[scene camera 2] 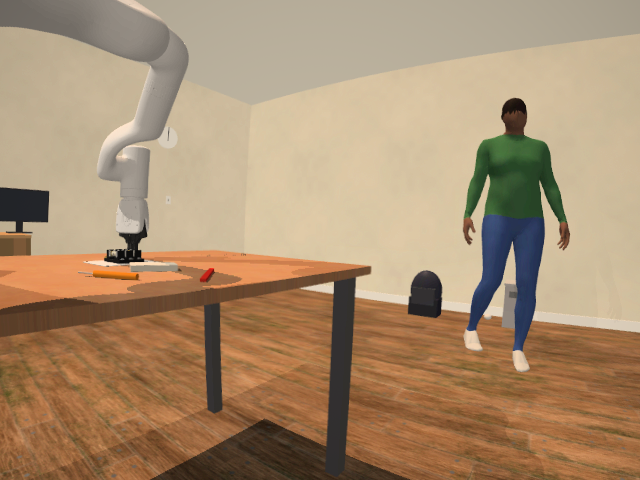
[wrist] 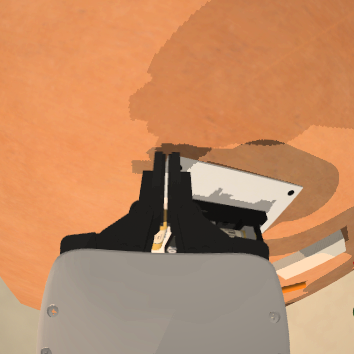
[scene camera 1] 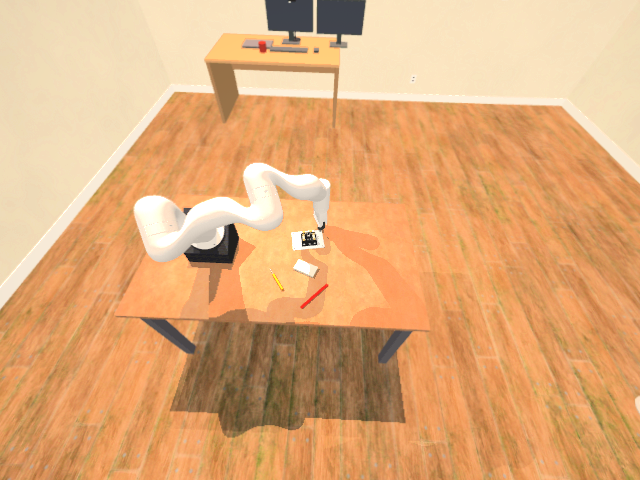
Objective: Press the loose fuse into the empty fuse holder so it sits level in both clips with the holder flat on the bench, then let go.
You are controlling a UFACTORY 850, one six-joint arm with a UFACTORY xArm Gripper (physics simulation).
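Observation:
My gripper [scene camera 1: 321,227] [scene camera 2: 133,246] [wrist: 166,167] is shut with nothing between its fingers, low at the edge of the white plate [scene camera 1: 296,246] [scene camera 2: 95,262] [wrist: 240,184]. The black fuse holder block [scene camera 1: 309,238] [scene camera 2: 123,255] [wrist: 232,212] stands on the plate beside the gripper; in the wrist view the right finger and gripper body hide much of it. The loose fuse [wrist: 160,240], with gold and cream parts, shows partly in the gap near the finger bases, not in the grip. Whether it touches the holder cannot be told. It cannot be made out in the scene views.
A white block [scene camera 1: 306,268] [scene camera 2: 153,267] [wrist: 315,254] lies in front of the plate. A yellow-orange tool [scene camera 1: 277,281] [scene camera 2: 115,275] [wrist: 294,287] and a red stick [scene camera 1: 314,296] [scene camera 2: 207,274] lie nearer the table's front. A person [scene camera 2: 514,175] stands beyond the table.

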